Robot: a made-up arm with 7 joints. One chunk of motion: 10 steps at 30 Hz.
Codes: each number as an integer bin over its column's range. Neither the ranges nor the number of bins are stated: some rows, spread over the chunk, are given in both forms.
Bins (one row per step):
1: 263 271 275 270 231 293
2: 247 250 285 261 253 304
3: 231 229 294 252 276 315
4: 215 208 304 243 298 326
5: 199 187 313 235 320 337
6: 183 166 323 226 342 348
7: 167 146 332 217 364 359
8: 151 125 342 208 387 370
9: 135 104 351 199 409 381
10: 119 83 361 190 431 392
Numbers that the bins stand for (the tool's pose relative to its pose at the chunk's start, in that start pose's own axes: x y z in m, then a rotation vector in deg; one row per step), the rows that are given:
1: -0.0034 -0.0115 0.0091 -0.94 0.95 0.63
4: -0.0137 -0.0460 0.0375 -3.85 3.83 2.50
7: -0.0241 -0.0800 0.0649 -6.64 6.67 4.37
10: -0.0344 -0.1145 0.0932 -9.55 9.56 6.25
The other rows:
2: -0.0068 -0.0230 0.0189 -1.91 1.89 1.25
3: -0.0103 -0.0345 0.0277 -2.88 2.88 1.88
5: -0.0172 -0.0575 0.0463 -4.71 4.78 3.13
6: -0.0206 -0.0690 0.0560 -5.68 5.72 3.75
8: -0.0275 -0.0915 0.0746 -7.61 7.66 5.00
9: -0.0309 -0.1030 0.0834 -8.58 8.61 5.62

